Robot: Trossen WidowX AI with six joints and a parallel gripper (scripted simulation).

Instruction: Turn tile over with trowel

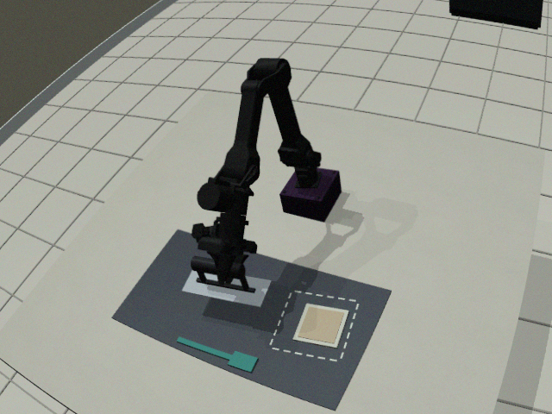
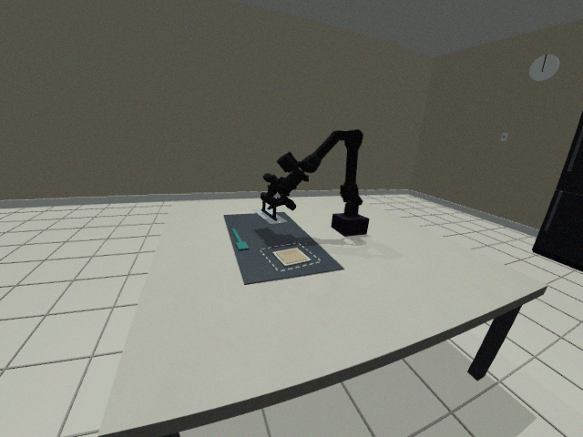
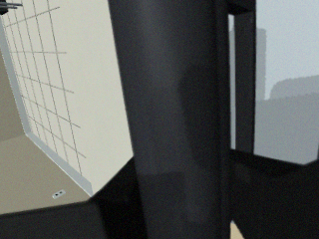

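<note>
Now: gripper tip 3 cm past the dark mat, 1 cm to the right of it and 16 cm above it. From my gripper tip the other things lie so: tile (1 cm behind, 21 cm to the left, 13 cm below); teal trowel (11 cm ahead, 13 cm below).
</note>
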